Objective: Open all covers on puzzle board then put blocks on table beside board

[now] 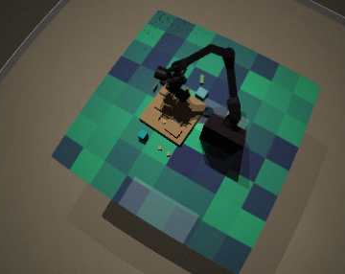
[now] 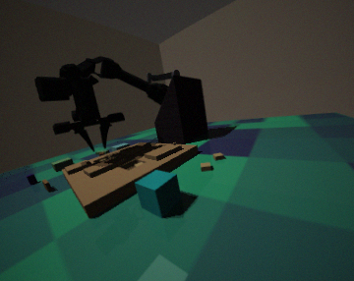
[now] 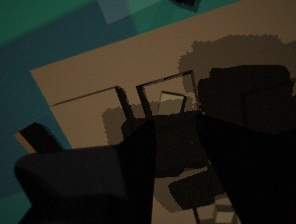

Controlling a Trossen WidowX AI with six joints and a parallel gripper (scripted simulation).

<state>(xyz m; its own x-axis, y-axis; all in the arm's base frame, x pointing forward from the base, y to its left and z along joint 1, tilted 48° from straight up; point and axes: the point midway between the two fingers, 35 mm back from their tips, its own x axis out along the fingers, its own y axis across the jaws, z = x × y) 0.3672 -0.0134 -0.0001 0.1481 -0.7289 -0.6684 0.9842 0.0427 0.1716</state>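
Now: the light teal block 120 mm to the right of my gripper tip, 110 mm behind it and 40 mm below it. The rest, counted from my gripper tip: green block: 190 mm to the right, 100 mm ahead, 40 mm below; brown block: 150 mm ahead, 40 mm below, 20 mm to the left; orange block: 90 mm to the right, 40 mm below, 20 mm behind.
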